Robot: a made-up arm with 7 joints.
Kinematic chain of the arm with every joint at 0, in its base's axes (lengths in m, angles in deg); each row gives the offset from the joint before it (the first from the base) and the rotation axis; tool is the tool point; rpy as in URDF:
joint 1: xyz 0 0 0.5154 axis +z
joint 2: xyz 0 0 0 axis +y
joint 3: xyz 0 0 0.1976 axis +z
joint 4: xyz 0.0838 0 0 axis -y
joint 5: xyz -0.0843 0 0.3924 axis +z
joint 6: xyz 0 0 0 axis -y
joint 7: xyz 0.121 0 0 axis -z
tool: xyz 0 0 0 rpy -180 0 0
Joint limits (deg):
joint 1: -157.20..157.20
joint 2: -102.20..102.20
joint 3: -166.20..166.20
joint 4: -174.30..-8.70
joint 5: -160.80..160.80
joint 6: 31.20..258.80
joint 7: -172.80..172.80
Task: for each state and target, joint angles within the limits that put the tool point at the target. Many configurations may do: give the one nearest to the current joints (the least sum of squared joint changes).
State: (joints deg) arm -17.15 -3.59 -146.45 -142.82 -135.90 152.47 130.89
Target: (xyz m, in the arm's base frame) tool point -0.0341 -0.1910 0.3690
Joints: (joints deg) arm -3.08 -6.75 -125.31 -164.14 -137.14 198.64 130.89
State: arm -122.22 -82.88 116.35 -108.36 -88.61 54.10 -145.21
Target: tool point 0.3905 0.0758 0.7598
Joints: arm -74.50 -102.20 72.39 -135.48 -78.47 31.20 -145.21
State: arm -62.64 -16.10 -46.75 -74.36 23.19 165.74 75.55
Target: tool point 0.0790 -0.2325 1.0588
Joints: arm -44.37 -23.69 -10.28 -87.25 17.26 196.54 75.55
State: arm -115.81 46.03 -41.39 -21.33 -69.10 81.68 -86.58
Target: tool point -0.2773 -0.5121 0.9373
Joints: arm -110.95 49.84 -40.59 -8.70 -68.78 77.13 -86.58
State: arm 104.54 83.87 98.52 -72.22 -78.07 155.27 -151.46
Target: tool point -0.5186 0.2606 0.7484
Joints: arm 101.59 84.13 99.79 -78.56 -81.61 163.43 -151.46
